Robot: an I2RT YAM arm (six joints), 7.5 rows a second.
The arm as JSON. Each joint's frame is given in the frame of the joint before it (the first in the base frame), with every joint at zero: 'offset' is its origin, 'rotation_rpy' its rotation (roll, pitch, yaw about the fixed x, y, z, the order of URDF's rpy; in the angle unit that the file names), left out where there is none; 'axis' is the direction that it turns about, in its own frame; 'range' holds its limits. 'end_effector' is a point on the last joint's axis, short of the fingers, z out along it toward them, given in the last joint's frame.
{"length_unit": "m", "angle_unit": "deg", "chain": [
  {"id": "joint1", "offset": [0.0, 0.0, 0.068], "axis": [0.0, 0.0, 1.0], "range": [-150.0, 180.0]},
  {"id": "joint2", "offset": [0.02, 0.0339, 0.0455], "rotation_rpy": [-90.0, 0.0, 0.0], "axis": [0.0, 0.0, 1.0], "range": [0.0, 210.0]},
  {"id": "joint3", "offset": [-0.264, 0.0, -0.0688], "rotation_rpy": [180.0, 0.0, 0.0], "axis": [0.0, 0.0, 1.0], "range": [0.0, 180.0]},
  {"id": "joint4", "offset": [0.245, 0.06, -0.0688], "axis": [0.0, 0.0, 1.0], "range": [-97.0, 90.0]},
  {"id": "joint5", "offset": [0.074, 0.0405, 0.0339], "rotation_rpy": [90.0, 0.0, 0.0], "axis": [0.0, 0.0, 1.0], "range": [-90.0, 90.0]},
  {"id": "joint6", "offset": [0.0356, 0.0, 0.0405], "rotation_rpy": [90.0, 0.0, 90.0], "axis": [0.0, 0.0, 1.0], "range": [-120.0, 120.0]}
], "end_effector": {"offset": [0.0, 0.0, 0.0], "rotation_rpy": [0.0, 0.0, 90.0]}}
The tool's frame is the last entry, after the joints.
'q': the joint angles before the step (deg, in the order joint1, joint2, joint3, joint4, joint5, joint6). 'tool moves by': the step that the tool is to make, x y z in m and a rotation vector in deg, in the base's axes. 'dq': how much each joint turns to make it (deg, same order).
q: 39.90 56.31 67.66 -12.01 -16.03 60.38
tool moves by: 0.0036 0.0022 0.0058 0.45 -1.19 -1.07
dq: 0.01 1.14 1.36 0.87 1.08 -0.43
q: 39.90 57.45 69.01 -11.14 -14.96 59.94
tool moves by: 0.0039 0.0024 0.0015 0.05 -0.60 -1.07
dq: -0.01 0.93 0.55 0.79 1.06 -0.37
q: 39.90 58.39 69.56 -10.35 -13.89 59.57
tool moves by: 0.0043 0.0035 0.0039 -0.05 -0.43 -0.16
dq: 0.01 1.41 1.45 0.19 0.16 -0.33
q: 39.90 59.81 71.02 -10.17 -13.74 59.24
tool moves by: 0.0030 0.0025 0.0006 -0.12 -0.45 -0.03
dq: 0.00 0.80 0.41 0.56 0.02 -0.39
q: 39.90 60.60 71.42 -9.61 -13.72 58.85
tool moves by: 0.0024 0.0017 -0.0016 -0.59 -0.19 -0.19
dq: -0.04 0.49 -0.01 0.13 0.14 -0.59
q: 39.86 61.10 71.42 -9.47 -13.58 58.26
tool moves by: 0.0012 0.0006 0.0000 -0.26 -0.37 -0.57
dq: 0.01 0.24 0.10 0.15 0.57 -0.46
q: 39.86 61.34 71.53 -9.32 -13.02 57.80
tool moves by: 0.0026 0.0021 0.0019 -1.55 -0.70 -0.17
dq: 0.01 0.97 1.31 -1.18 0.17 -1.68
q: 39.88 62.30 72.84 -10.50 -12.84 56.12
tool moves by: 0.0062 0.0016 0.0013 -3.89 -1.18 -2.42
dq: -0.34 1.62 2.22 -2.95 2.15 -3.78
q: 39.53 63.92 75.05 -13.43 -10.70 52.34
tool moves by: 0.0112 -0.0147 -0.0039 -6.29 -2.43 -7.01
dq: -3.87 0.06 0.44 -3.27 3.57 -6.32
